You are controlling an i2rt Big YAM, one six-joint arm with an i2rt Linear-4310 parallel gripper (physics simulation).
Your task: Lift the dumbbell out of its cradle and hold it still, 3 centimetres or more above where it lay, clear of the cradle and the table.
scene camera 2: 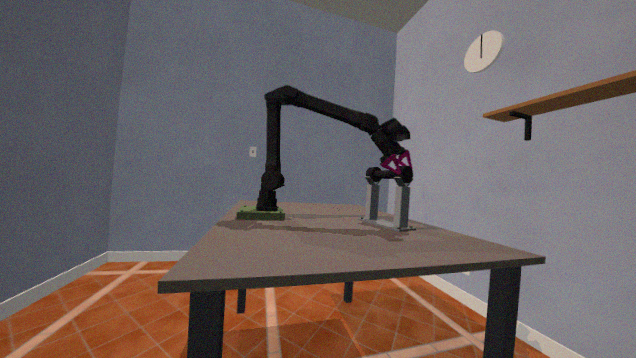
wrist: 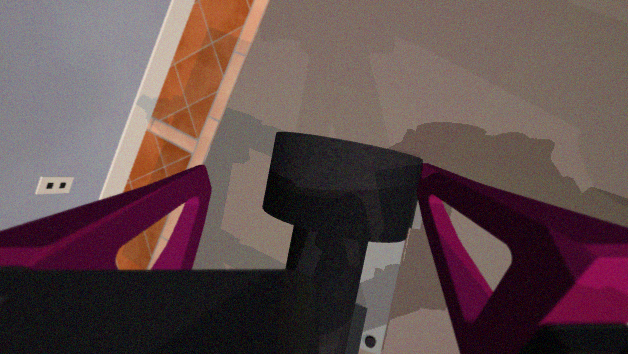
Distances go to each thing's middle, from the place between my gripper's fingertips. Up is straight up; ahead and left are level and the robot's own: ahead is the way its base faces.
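Black dumbbell (wrist: 339, 195): 80 mm to the left of my hand, 30 mm behind it, 10 mm below it. Grey cradle (scene camera 2: 402, 193): 130 mm below my hand, 80 mm to the left of it, 30 mm behind it.
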